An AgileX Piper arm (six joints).
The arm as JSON. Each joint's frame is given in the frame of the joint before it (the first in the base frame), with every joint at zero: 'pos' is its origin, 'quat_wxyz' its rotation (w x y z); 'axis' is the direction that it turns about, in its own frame. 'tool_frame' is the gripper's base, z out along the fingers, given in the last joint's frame.
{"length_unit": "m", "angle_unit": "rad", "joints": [
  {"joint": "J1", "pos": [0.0, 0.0, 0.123], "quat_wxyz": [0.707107, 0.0, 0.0, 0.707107], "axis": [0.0, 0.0, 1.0]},
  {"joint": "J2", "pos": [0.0, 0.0, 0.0], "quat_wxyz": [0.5, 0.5, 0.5, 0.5], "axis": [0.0, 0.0, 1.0]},
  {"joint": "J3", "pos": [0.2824, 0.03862, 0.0], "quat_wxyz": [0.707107, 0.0, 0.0, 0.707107], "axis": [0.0, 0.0, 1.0]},
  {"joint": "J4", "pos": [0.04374, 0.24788, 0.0], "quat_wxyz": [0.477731, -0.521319, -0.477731, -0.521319], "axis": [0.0, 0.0, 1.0]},
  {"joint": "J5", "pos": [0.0, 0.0, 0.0], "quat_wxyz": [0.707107, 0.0, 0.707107, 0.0], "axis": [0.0, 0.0, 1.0]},
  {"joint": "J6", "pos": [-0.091, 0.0, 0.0], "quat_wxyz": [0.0, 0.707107, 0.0, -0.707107], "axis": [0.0, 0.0, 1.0]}
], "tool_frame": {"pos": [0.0, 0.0, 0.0], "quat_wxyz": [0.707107, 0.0, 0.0, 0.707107]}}
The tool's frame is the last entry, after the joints.
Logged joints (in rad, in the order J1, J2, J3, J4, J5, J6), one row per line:
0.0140, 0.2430, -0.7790, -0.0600, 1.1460, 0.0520
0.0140, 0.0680, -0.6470, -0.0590, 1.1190, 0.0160
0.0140, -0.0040, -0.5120, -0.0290, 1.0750, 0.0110
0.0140, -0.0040, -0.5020, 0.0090, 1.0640, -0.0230
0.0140, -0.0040, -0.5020, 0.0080, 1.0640, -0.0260
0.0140, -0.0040, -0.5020, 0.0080, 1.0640, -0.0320
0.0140, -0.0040, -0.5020, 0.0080, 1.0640, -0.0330
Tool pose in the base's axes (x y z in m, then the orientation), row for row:
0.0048, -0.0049, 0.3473, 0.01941, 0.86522, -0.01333, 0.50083
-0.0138, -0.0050, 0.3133, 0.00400, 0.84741, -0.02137, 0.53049
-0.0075, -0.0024, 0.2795, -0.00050, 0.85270, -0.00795, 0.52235
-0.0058, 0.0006, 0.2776, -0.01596, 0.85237, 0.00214, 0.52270
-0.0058, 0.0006, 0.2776, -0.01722, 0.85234, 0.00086, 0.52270
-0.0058, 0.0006, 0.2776, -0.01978, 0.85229, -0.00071, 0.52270
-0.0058, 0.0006, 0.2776, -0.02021, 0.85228, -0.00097, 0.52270
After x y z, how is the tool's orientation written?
As a quaternion, x y z w.
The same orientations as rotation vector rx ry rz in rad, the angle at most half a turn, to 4 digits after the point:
0.0469, 2.0917, -0.0322
0.0095, 2.0226, -0.0510
-0.0012, 2.0423, -0.0190
-0.0382, 2.0412, 0.0051
-0.0412, 2.0411, 0.0021
-0.0474, 2.0410, -0.0017
-0.0484, 2.0410, -0.0023

